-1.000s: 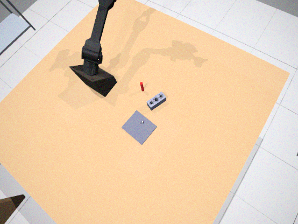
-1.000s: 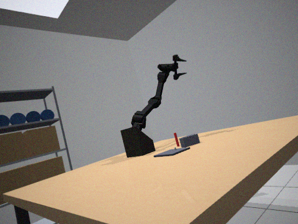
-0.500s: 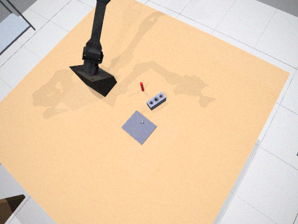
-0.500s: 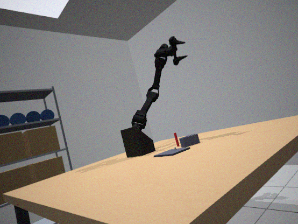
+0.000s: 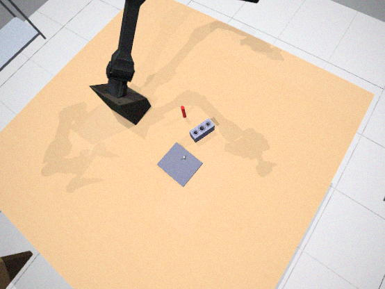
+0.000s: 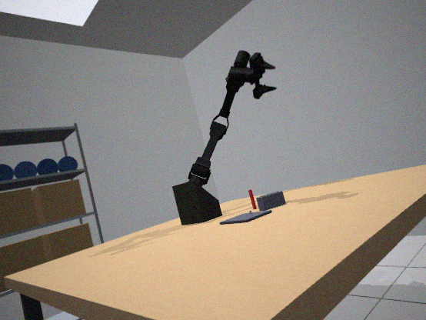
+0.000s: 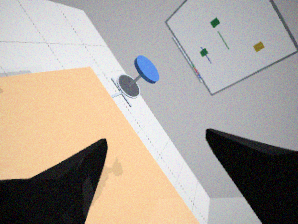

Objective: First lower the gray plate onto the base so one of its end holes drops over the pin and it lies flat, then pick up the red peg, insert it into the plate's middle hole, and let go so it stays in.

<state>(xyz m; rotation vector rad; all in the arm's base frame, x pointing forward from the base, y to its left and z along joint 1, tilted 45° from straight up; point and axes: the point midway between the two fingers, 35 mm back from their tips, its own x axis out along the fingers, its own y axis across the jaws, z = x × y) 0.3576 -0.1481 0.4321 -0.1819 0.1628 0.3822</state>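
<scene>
My gripper tip is now 8 cm past the gray plate, 15 cm to the left of it and 46 cm above it. The rest, counted from my gripper tip: blue-gray base 10 cm behind, 30 cm to the right, 48 cm below; then red peg 18 cm behind, 12 cm to the right, 45 cm below.
</scene>
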